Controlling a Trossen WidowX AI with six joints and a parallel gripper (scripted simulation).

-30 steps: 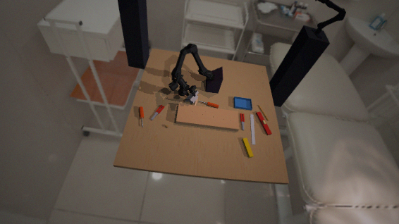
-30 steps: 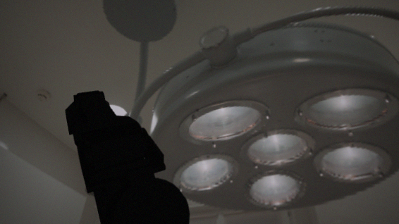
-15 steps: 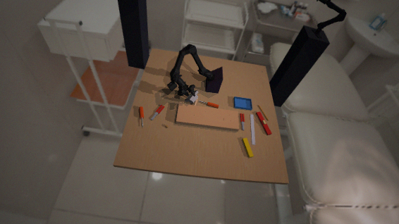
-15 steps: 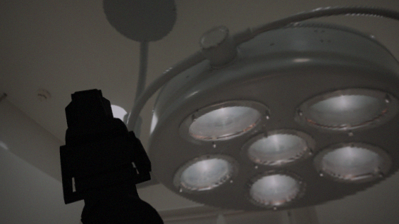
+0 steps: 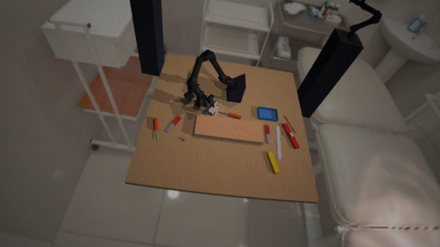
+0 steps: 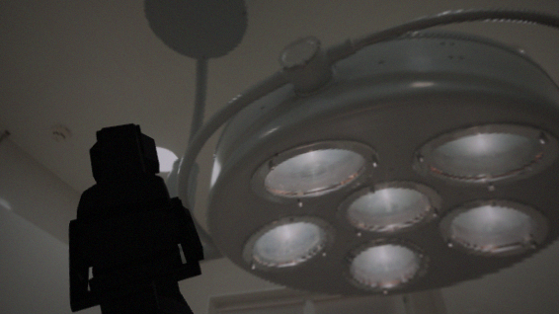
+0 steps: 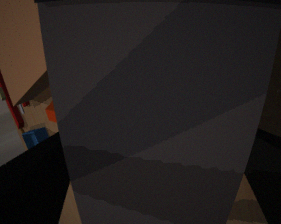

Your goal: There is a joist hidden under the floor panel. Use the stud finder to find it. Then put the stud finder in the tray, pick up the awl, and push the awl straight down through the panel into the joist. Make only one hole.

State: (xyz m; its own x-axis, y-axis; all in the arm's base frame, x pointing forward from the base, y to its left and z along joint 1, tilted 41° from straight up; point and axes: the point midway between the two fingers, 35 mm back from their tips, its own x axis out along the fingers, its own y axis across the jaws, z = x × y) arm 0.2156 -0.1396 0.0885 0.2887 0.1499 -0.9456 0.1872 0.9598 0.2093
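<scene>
Now: gripper tip 5 cm to the right of the brown-handled awl, 5 cm above it and 3 cm past it. From my gripper tip the other things lie so: green light (4 cm to the left, 3 cm below, 1 cm behind); blue tray (48 cm to the left, 10 cm behind, 4 cm below); stud finder (2 cm to the left, 2 cm below, 1 cm behind).
</scene>
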